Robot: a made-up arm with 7 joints. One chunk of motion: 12 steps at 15 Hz.
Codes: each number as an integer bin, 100 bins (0 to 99) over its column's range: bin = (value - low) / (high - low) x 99, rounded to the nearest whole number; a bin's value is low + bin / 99 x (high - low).
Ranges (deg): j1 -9..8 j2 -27..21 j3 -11..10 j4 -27..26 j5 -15..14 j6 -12..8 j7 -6..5
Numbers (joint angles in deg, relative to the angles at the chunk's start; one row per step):
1: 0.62 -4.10 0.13 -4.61 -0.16 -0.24 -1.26
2: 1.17 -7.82 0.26 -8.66 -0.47 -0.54 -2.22
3: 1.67 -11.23 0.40 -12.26 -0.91 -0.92 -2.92
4: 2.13 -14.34 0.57 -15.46 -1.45 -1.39 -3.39
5: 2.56 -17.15 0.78 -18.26 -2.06 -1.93 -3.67
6: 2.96 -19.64 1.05 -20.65 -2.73 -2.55 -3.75
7: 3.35 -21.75 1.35 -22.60 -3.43 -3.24 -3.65
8: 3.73 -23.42 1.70 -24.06 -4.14 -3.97 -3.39
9: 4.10 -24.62 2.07 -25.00 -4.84 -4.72 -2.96
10: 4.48 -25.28 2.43 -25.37 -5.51 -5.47 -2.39
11: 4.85 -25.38 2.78 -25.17 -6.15 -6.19 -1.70
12: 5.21 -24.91 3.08 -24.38 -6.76 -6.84 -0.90
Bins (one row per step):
1: 56 47 52 42 51 58 43
2: 59 40 53 34 50 57 34
3: 62 33 54 28 48 55 28
4: 65 26 55 22 46 53 23
5: 67 20 56 16 44 50 21
6: 70 15 57 12 42 47 20
7: 72 11 58 8 39 43 21
8: 74 7 60 5 37 40 23
9: 76 5 62 4 35 36 27
10: 79 4 63 3 32 32 32
11: 81 3 65 3 30 29 39
12: 83 4 66 5 28 26 46

